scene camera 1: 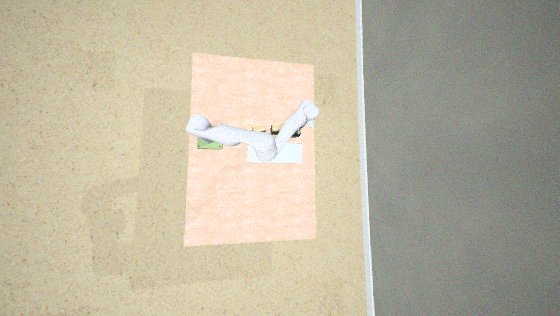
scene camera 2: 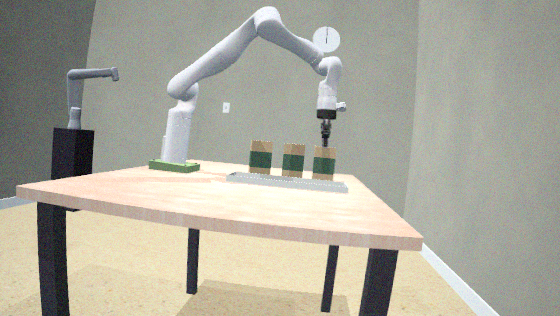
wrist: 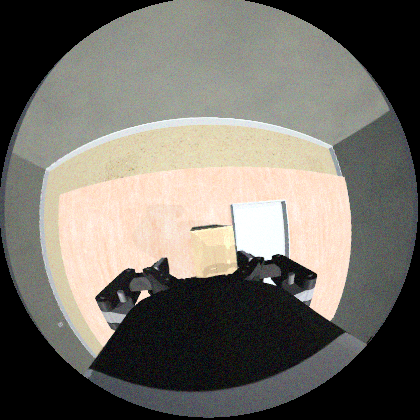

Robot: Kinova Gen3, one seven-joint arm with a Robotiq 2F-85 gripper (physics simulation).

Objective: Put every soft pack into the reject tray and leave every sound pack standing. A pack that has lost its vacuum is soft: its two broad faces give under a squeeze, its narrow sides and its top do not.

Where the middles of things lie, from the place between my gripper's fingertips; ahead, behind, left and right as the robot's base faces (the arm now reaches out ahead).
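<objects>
Pale reject tray (scene camera 2: 238,177) seen: 160 mm to the right of my hand, 110 mm behind, 120 mm below.
</objects>
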